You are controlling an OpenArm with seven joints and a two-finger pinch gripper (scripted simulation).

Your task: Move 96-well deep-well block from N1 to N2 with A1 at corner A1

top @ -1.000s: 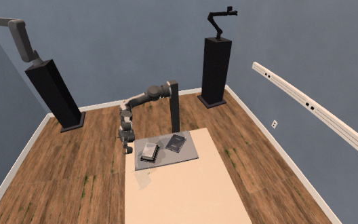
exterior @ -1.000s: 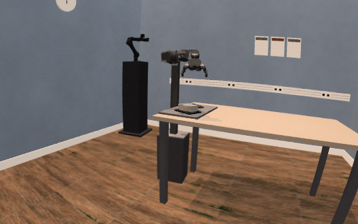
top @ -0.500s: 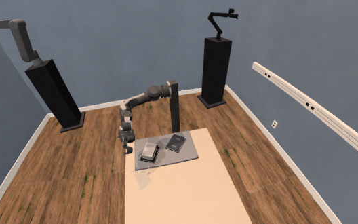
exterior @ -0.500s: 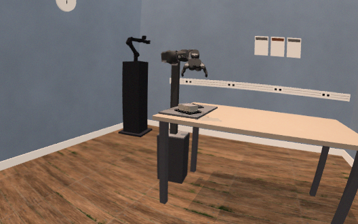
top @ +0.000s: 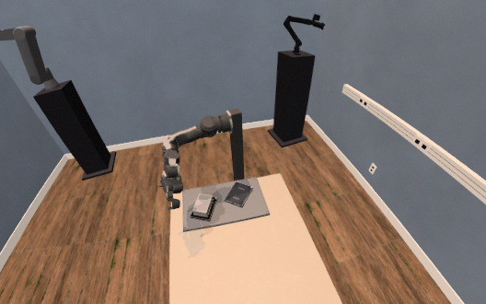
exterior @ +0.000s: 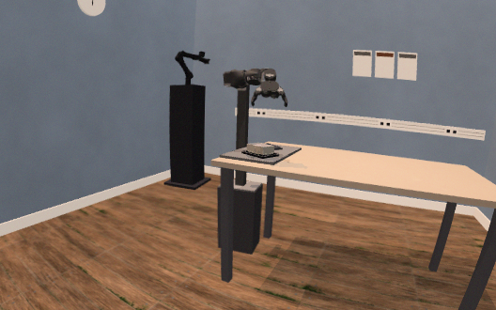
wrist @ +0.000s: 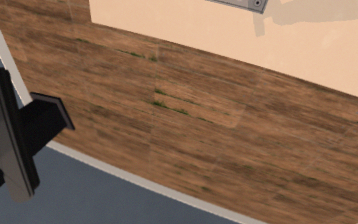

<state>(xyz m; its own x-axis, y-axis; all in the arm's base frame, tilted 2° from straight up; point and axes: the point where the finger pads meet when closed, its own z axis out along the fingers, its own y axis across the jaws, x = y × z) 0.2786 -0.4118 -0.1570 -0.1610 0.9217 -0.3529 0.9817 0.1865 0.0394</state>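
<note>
Now: the 96-well deep-well block 22 cm below my hand, 15 cm to the left of it and 7 cm behind it. Also, from my hand: black plate nest (25 cm below, 15 cm to the left, 7 cm behind).
</note>
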